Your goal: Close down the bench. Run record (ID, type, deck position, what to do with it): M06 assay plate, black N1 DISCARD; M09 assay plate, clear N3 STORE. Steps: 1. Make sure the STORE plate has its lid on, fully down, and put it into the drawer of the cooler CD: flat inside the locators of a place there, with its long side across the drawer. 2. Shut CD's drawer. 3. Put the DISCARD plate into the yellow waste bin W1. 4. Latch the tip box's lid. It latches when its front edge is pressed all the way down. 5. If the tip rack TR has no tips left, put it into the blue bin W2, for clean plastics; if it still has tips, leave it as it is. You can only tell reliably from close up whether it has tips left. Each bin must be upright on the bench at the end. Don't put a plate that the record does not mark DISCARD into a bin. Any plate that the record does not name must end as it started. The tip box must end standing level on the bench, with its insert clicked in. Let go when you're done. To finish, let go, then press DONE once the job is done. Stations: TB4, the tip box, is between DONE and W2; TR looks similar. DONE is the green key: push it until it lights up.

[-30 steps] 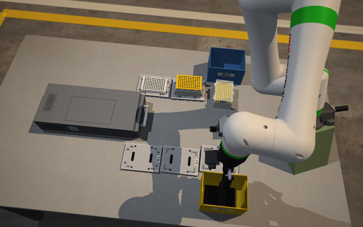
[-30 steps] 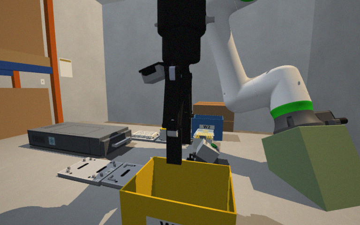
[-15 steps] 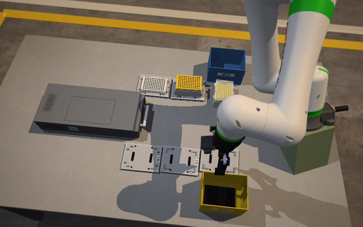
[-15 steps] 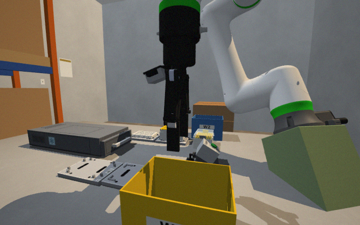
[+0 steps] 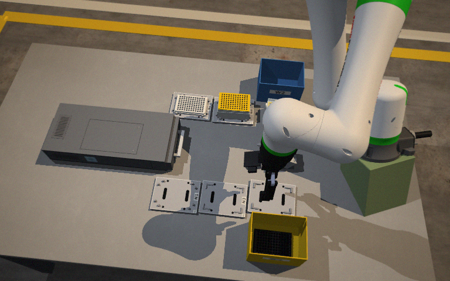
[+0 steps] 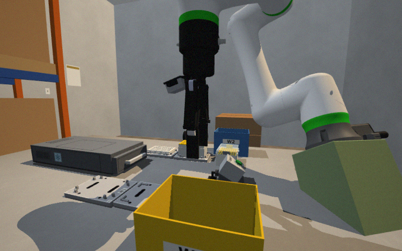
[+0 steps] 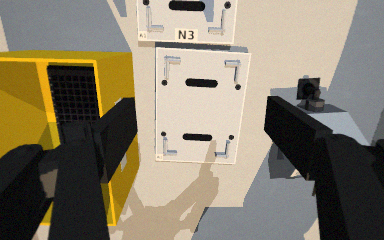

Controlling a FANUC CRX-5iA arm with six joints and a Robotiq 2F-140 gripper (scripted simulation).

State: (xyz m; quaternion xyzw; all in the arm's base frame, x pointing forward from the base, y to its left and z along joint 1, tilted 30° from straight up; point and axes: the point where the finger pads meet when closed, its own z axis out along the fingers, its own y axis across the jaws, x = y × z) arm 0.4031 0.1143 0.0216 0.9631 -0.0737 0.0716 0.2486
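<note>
My hand is 40 mm short of the tip rack TR, 390 mm to the left of it and 120 mm above it. From my hand the other things lie so: black assay plate: 20 mm behind, 160 mm to the left, 160 mm below; then green DONE key: 130 mm behind, 140 mm to the right, 110 mm below; then yellow bin W1: 20 mm behind, 160 mm to the left, 130 mm below.
</note>
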